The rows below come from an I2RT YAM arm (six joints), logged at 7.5 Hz.
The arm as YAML. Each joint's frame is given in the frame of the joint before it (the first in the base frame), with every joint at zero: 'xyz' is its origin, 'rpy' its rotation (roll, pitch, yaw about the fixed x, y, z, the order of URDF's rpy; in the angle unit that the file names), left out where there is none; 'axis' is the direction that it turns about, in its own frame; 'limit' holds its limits. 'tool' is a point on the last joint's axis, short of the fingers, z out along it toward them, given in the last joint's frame.
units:
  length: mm
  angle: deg
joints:
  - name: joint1
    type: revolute
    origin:
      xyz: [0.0, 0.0, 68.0]
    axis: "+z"
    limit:
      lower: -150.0
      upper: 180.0
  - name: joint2
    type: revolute
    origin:
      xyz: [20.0, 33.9, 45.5]
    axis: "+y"
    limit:
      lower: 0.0
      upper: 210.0
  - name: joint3
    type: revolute
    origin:
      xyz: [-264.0, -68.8, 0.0]
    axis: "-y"
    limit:
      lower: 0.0
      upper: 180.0
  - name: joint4
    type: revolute
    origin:
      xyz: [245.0, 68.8, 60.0]
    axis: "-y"
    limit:
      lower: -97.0
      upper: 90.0
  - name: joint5
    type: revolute
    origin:
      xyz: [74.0, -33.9, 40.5]
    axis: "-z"
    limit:
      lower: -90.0
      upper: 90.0
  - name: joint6
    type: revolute
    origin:
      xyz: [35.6, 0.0, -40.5]
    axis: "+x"
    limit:
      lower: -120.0
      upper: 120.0
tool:
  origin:
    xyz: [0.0, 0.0, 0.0]
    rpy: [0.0, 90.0, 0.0]
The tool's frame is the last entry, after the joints.
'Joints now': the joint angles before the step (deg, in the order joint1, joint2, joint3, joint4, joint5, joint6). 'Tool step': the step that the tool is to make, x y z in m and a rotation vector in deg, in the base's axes. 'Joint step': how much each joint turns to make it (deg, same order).
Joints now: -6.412, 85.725, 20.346, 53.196, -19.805, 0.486
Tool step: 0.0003, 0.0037, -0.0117, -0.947, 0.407, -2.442
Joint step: 1.313, 3.357, -1.103, 4.099, 3.878, -0.164
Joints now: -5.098, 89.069, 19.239, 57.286, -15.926, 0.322
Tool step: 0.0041, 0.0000, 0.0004, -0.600, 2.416, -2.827
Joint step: 0.525, -0.502, 1.444, -4.299, 3.446, 0.017
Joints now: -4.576, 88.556, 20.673, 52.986, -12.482, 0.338
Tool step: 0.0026, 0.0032, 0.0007, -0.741, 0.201, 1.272
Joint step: 0.675, 0.194, 0.693, -0.844, -0.380, -0.905
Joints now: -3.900, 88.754, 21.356, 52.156, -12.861, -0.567
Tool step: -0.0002, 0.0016, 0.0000, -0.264, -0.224, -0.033
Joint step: 0.400, 0.020, -0.123, 0.355, 0.483, -0.130
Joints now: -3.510, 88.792, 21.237, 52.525, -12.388, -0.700
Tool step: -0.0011, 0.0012, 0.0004, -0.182, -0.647, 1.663
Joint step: 0.044, -0.079, -0.317, 0.766, -1.529, -0.565
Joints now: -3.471, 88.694, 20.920, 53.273, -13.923, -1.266
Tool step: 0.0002, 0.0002, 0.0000, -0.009, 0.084, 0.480
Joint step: -0.016, 0.009, 0.085, -0.195, -0.477, -0.143
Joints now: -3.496, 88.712, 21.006, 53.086, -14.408, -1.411
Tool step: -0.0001, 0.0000, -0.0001, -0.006, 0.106, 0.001
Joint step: -0.001, -0.041, -0.001, -0.149, 0.001, -0.013
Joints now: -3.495, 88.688, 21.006, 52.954, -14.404, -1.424
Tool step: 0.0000, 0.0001, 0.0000, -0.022, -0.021, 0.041
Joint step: 0.019, 0.007, -0.004, 0.027, -0.016, -0.026
